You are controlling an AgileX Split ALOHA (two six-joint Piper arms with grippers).
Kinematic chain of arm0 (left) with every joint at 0, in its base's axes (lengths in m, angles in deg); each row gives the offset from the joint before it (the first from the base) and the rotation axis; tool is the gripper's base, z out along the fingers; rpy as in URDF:
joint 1: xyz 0 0 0.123 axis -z
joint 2: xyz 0 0 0 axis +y
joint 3: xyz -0.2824 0 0.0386 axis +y
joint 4: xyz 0.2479 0 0.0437 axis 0.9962 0 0.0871
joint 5: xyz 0 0 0 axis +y
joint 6: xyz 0.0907 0 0.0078 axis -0.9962 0 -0.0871
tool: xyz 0 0 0 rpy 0 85 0
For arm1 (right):
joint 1: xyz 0 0 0.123 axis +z
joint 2: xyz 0 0 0 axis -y
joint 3: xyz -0.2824 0 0.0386 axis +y
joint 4: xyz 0.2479 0 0.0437 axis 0.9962 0 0.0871
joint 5: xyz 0 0 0 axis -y
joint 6: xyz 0.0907 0 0.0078 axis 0.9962 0 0.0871
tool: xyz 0 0 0 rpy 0 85 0
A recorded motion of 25 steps. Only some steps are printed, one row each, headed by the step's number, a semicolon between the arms.
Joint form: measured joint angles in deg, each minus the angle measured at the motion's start. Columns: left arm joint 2, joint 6, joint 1, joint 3, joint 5, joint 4; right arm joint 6, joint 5, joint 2, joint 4, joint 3, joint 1.
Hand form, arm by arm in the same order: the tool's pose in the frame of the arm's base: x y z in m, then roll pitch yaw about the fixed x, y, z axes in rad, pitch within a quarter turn. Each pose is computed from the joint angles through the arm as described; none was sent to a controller.
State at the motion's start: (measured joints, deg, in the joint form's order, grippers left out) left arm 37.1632 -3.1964 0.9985 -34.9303 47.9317 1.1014; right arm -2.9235 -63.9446 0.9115 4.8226 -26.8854 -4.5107
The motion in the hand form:
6: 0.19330 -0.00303 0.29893 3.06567 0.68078 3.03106; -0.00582 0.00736 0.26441 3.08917 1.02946 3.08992
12: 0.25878 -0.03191 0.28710 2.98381 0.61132 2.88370; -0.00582 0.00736 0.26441 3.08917 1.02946 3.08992
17: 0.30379 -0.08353 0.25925 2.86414 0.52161 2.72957; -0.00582 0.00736 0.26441 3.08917 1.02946 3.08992
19: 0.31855 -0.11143 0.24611 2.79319 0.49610 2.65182; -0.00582 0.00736 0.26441 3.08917 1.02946 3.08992
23: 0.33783 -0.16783 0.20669 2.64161 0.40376 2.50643; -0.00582 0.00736 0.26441 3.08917 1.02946 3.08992
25: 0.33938 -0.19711 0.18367 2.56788 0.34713 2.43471; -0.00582 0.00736 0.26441 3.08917 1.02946 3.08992
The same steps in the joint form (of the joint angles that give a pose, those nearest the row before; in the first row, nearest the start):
6: 21.17 0.88 0.52 -10.20 -5.30 0.84; 0.00 0.00 0.00 0.00 0.00 0.00
12: 37.02 5.42 8.03 -19.09 -8.38 7.89; 0.00 0.00 0.00 0.00 0.00 0.00
17: 50.63 16.46 18.31 -26.37 -8.21 20.69; 0.00 0.00 0.00 0.00 0.00 0.00
19: 56.25 22.16 23.08 -29.67 -7.73 27.55; 0.00 0.00 0.00 0.00 0.00 0.00
23: 68.21 32.07 31.75 -35.83 -4.35 40.38; 0.00 0.00 0.00 0.00 0.00 0.00
25: 73.98 35.89 36.16 -38.55 -1.81 45.66; 0.00 0.00 0.00 0.00 0.00 0.00

